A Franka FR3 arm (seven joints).
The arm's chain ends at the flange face. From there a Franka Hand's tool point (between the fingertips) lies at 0.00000 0.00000 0.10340 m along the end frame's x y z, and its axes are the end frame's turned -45 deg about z.
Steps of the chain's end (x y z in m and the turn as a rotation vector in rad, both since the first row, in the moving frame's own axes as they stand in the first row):
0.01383, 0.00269, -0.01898, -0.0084, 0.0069, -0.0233
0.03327, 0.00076, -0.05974, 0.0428, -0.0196, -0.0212
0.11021, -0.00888, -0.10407, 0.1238, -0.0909, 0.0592
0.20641, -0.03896, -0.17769, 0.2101, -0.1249, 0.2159
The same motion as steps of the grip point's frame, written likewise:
0.00778, 0.01280, -0.01899, -0.0108, -0.0011, -0.0233
0.02464, 0.01948, -0.05985, 0.0441, 0.0164, -0.0212
0.08707, 0.05610, -0.10529, 0.1518, 0.0233, 0.0592
0.18224, 0.09501, -0.18075, 0.2369, 0.0602, 0.2159

